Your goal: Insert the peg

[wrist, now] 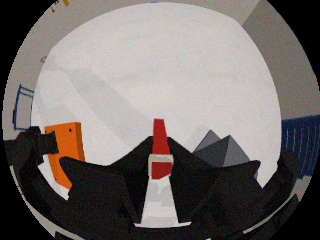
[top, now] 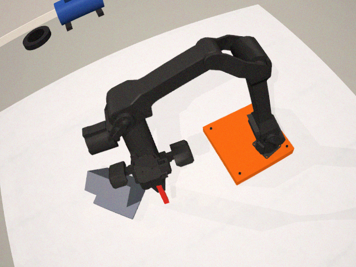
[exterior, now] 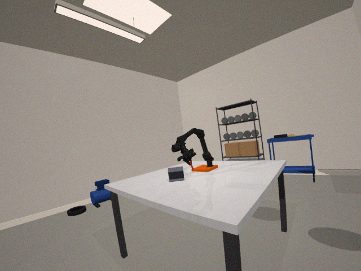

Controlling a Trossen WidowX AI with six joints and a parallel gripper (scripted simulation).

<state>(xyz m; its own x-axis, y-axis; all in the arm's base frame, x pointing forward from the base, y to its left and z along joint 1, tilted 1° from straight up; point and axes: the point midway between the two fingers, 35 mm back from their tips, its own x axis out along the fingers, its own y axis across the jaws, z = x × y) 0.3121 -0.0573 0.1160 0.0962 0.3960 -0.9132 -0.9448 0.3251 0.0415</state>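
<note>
Right now the grey panel block is 11 cm to the right of my gripper tip, 9 cm ahead of it and 6 cm below it. The rest, counted from my gripper tip: red peg (2 cm above, 1 cm to the right).
</note>
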